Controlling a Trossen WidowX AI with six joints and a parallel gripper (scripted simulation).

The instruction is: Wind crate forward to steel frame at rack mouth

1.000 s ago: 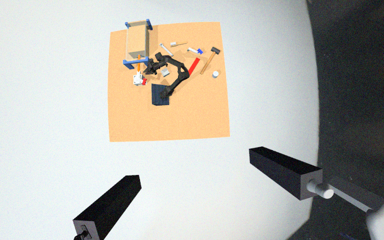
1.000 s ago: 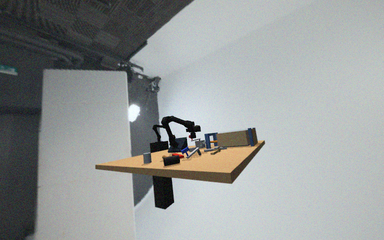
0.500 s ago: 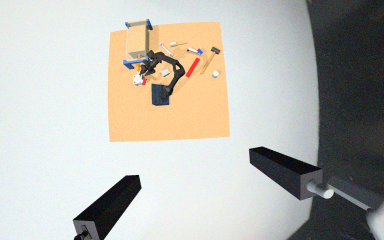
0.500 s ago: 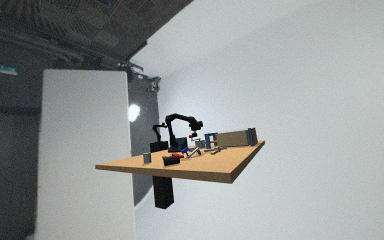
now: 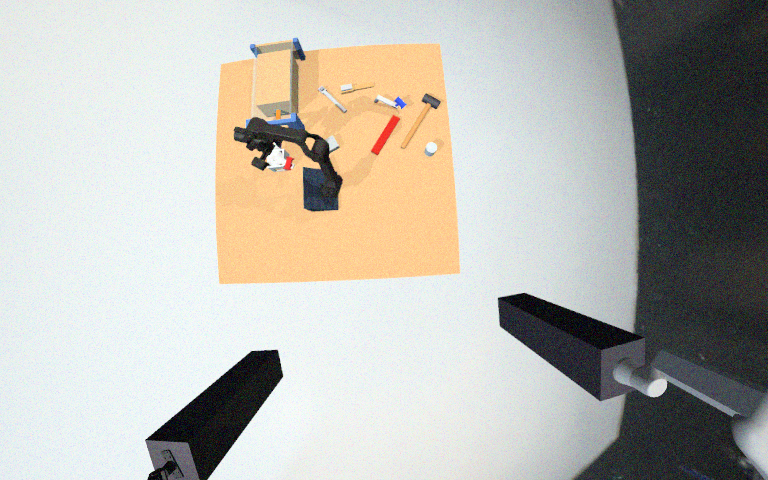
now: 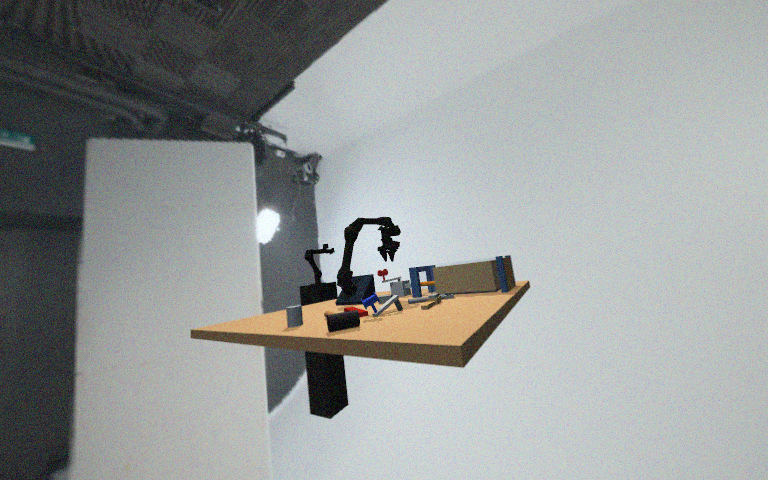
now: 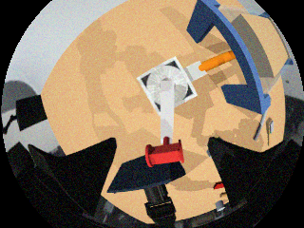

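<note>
My gripper tip is 10 cm above the winch handle and 1 cm to the left of it. The rest, counted from my gripper tip: winch: 19 cm below, 3 cm to the left, 2 cm ahead; then red knob: 8 cm below, 5 cm to the right, 3 cm behind; then blue steel frame: 19 cm ahead, 11 cm below, 3 cm to the left.
</note>
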